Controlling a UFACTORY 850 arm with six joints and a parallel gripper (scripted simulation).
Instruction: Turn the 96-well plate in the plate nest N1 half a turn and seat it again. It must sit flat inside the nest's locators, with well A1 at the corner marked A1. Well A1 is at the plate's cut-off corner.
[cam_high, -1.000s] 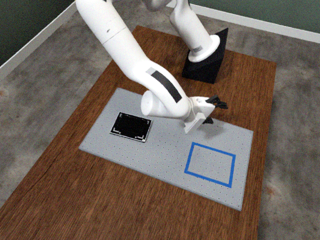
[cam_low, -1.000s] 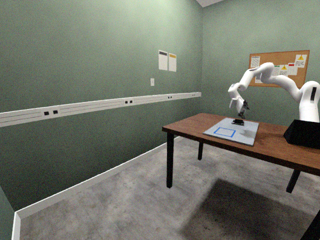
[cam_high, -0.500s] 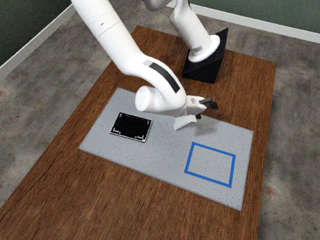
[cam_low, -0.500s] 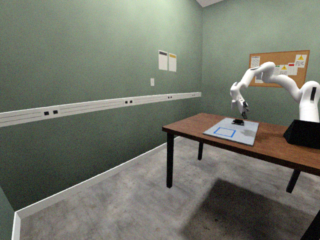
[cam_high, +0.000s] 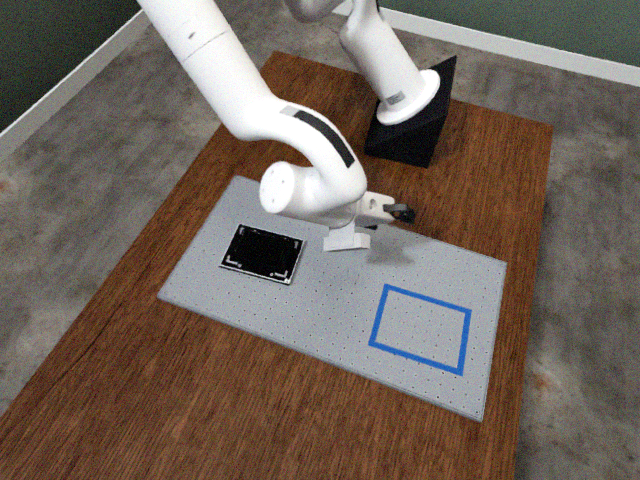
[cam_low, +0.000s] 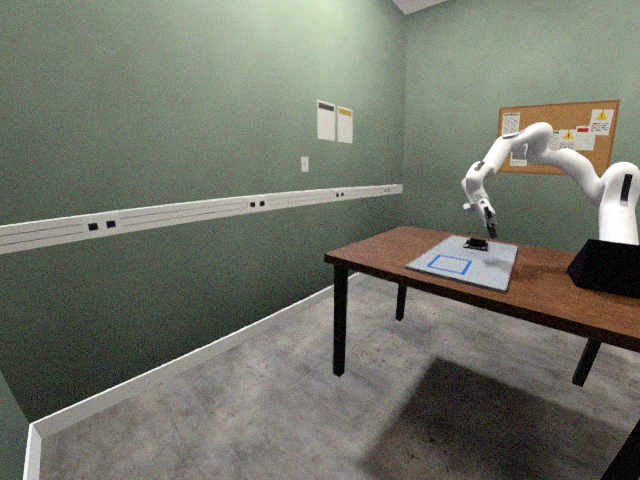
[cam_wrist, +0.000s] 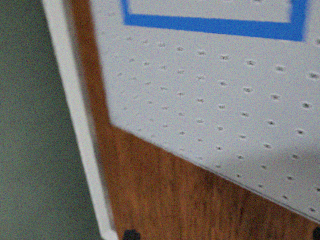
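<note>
Right now the black 96-well plate is 7 cm ahead of my hand, 26 cm to the right of it and 13 cm below it. Also, from my hand: plate nest N1: 7 cm ahead, 26 cm to the right, 14 cm below.
</note>
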